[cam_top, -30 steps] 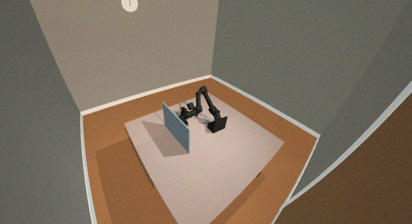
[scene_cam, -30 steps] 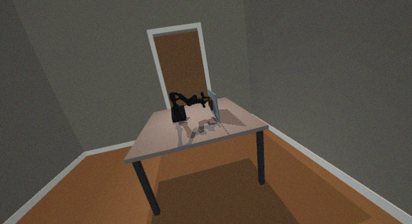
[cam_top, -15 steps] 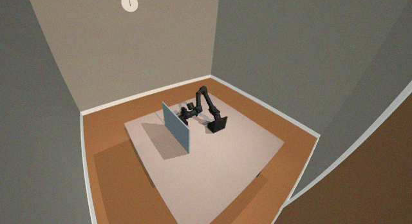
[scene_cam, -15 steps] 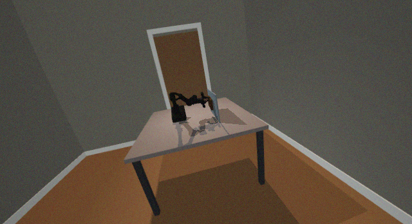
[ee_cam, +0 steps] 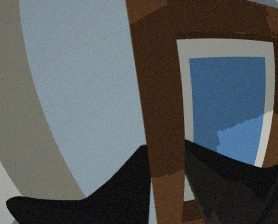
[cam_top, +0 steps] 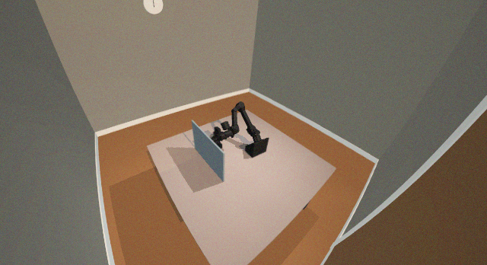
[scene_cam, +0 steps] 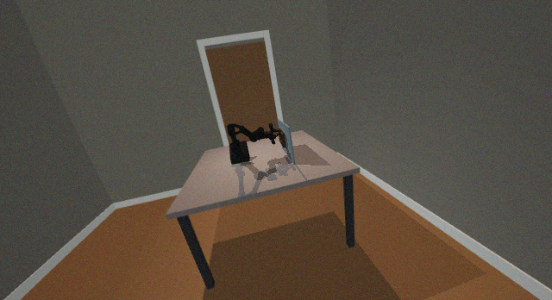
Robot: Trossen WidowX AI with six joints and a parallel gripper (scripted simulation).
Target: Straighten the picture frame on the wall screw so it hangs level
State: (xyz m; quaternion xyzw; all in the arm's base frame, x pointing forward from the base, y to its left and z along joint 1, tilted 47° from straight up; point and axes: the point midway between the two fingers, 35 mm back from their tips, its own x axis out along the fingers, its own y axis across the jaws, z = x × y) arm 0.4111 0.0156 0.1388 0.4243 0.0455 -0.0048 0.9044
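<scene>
The picture frame lies 1 cm to the left of my gripper tip and 5 cm below it. From my gripper tip the other things lie so: wall panel (2 cm ahead, 7 cm below).
</scene>
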